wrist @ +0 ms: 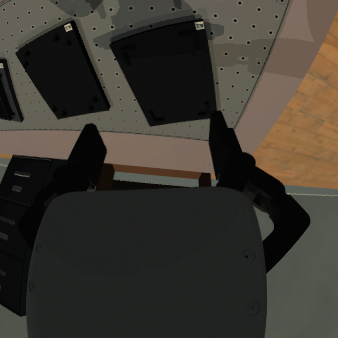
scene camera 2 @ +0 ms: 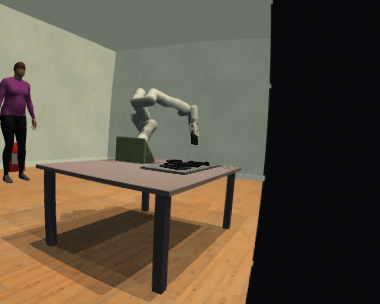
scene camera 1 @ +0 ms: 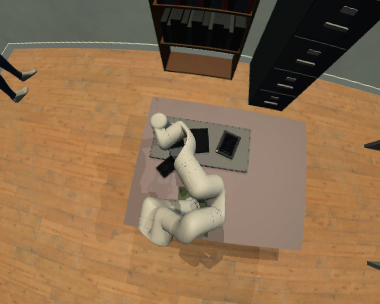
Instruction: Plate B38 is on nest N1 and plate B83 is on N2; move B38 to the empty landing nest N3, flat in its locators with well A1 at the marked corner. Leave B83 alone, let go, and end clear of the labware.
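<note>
My gripper (scene camera 2: 194, 140) (wrist: 152, 130) is open and empty, above the grey pegboard (scene camera 1: 220, 162) (wrist: 102, 65); the arm hides it in scene camera 1. In the wrist view, a black nest (wrist: 162, 80) with corner locators and an A1 label lies beyond the fingertips, with no plate showing on it. A second black nest (scene camera 1: 201, 141) (wrist: 62, 75) beside it also looks empty. A dark plate (scene camera 1: 229, 144) (wrist: 7, 100) sits in the nest at the board's right in scene camera 1. Another dark plate-like block (scene camera 1: 166, 166) lies turned at the board's front left edge. Plate and nest names are unreadable.
The board lies on a pinkish table (scene camera 1: 275, 200) (scene camera 2: 110, 172). A green block (scene camera 2: 131, 149) stands at the arm's base. A black cabinet (scene camera 1: 300, 55) (scene camera 2: 325, 150) and a bookshelf (scene camera 1: 157, 40) stand beyond the table. A person (scene camera 2: 16, 107) stands off to the left in scene camera 2.
</note>
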